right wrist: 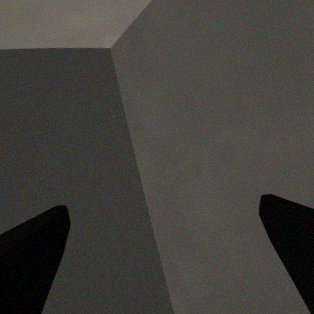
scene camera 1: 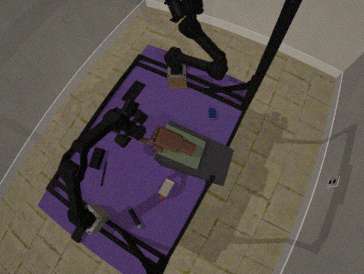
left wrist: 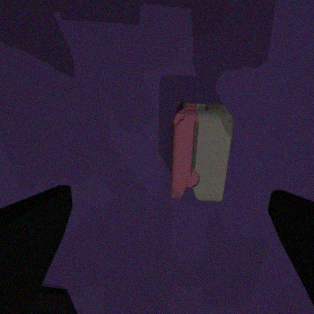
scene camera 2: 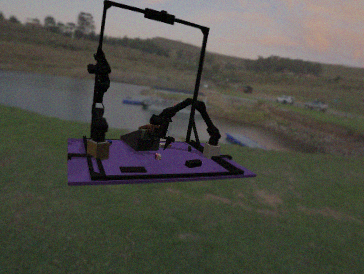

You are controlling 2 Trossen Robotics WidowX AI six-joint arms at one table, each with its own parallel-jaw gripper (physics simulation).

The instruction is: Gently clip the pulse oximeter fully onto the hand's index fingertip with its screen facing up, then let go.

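Frame: origin at the left arm's base, x ahead, y left, z up, level; metres.
Where they show: left gripper, between the fingertips: (left wrist: 172, 198) (scene camera 2: 157, 148); right gripper, between the fingertips: (right wrist: 165, 210) (scene camera 2: 100, 50); left arm's base, origin of its link: (scene camera 1: 88, 219) (scene camera 2: 213, 144); right arm's base, origin of its link: (scene camera 1: 176, 69) (scene camera 2: 98, 140).
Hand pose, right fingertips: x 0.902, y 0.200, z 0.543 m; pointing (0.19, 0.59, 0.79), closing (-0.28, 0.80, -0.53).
Note:
Each offset is from my right fingertips to the top centre of the thing. "spot": to the spot under its first point.
The pulse oximeter @[0.446 m back, 0.104 m right, 0.616 m down] (scene camera 2: 158, 156) (left wrist: 211, 155) lies on its side on the purple mat, its pink half at the left and its pale half at the right in the left wrist view. My left gripper (left wrist: 172, 198) is open above the mat; the oximeter shows beyond and between its fingertips, toward the right one. In scene camera 1 the left gripper hides the oximeter. The brown hand (scene camera 1: 170, 140) rests palm-down or palm-up, unclear, with its index finger (scene camera 1: 145, 140) extending toward the left gripper. My right gripper (right wrist: 165, 210) is open and empty, raised far from the hand.
The hand rests on a green pad @[spot: 0.381 m back, 0.432 m right, 0.545 m down] (scene camera 1: 196, 159) on a dark grey wedge @[spot: 0.315 m back, 0.528 m right, 0.604 m down] (scene camera 1: 220, 162). Around them are a blue item @[0.111 m back, 0.348 m right, 0.616 m down] (scene camera 1: 212, 113), a white box @[0.573 m back, 0.387 m right, 0.620 m down] (scene camera 1: 166, 187), a dark cylinder @[0.775 m back, 0.354 m right, 0.621 m down] (scene camera 1: 135, 218), a black block @[0.671 m back, 0.006 m left, 0.613 m down] (scene camera 1: 97, 158) (scene camera 2: 193, 163), a thin rod @[0.707 m back, 0.072 m right, 0.639 m down] (scene camera 1: 103, 173) and a flat black piece @[0.246 m back, 0.112 m left, 0.640 m down] (scene camera 1: 134, 90) (scene camera 2: 133, 169).

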